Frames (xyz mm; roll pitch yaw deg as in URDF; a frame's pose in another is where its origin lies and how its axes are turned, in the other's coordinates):
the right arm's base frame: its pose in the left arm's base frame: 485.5 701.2 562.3 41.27 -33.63 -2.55
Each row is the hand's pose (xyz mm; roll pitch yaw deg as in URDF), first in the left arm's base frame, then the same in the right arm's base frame.
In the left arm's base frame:
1: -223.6 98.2 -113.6 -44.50 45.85 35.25
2: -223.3 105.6 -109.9 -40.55 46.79 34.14
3: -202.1 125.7 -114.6 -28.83 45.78 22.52
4: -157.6 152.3 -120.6 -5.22 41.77 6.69
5: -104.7 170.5 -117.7 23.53 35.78 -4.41
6: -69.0 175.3 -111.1 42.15 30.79 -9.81
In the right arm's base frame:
1: -941.8 -598.7 278.9 -153.22 73.68 -77.48
2: -939.8 -591.1 276.3 -150.56 72.65 -79.67
3: -925.5 -585.3 251.1 -123.46 65.01 -72.21
4: -892.8 -582.9 210.5 -83.38 53.35 -65.87
5: -847.9 -584.9 177.1 -44.09 43.32 -61.13
6: -814.7 -589.4 162.2 -20.29 37.12 -57.70

